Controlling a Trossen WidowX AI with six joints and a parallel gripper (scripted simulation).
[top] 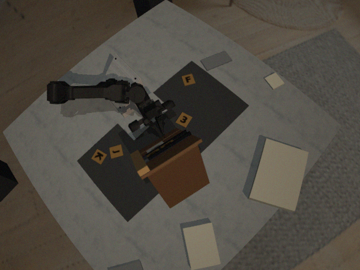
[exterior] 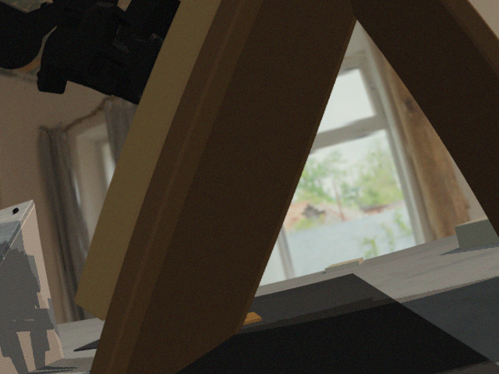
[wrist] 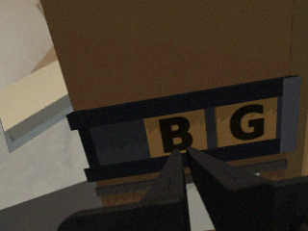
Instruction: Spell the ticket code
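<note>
Right now my gripper tip is 2 cm past the white ticket, 4 cm to the left of it and 10 cm above it. From my gripper tip the other things lie so: cream block (43 cm ahead, 25 cm to the left, 19 cm below); dark mat (12 cm behind, 4 cm to the left, 20 cm below); cream pad (12 cm ahead, 63 cm to the left, 20 cm below).
</note>
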